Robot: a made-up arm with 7 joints.
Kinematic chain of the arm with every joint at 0, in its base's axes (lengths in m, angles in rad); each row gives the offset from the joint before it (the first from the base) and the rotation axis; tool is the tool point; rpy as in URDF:
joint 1: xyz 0 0 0.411 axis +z
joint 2: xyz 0 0 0 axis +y
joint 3: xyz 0 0 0.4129 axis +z
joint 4: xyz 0.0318 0 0 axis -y
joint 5: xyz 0.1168 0 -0.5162 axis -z
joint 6: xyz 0 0 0 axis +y
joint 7: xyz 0.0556 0 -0.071 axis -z
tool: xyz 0 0 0 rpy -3.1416 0 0
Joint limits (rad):
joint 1: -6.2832..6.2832
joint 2: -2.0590..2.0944
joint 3: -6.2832..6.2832
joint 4: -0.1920..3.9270
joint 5: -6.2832..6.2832
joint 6: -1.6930..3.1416
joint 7: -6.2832..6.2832
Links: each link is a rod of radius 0.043 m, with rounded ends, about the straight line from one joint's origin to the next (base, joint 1, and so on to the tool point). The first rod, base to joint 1, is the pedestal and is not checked.
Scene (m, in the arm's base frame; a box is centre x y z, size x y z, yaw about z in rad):
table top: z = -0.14
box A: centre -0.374 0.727 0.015 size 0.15 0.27 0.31 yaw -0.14
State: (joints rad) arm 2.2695 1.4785 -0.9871 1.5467 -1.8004 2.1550 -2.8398
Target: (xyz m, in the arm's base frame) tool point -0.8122 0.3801 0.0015
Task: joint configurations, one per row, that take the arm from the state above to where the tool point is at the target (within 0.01 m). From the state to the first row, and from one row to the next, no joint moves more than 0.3 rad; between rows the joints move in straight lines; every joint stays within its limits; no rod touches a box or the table.
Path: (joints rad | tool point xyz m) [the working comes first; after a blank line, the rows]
Joints at the target: 2.9771 1.8473 -0.7577 2.4392 -2.0514 1.6587 -2.8398
Straight joint move there: touches box A.

1: 2.3786 1.3048 -1.0558 1.6769 -1.8185 2.0787 -3.1063 | -0.1031 0.8129 0.3844
2: 2.4877 1.1311 -1.1246 1.8071 -1.8366 2.0023 -3.3728 | -0.2265 0.8119 0.5638
3: 2.6508 1.3699 -1.0023 2.0178 -1.9082 1.8878 -3.1951 | -0.5020 0.7589 0.3888
4: 2.8139 1.6086 -0.8800 2.2285 -1.9798 1.7732 -3.0175 | -0.7076 0.6006 0.1925
5: 2.9771 1.8473 -0.7577 2.4392 -2.0514 1.6587 -2.8398 | -0.8122 0.3801 0.0015

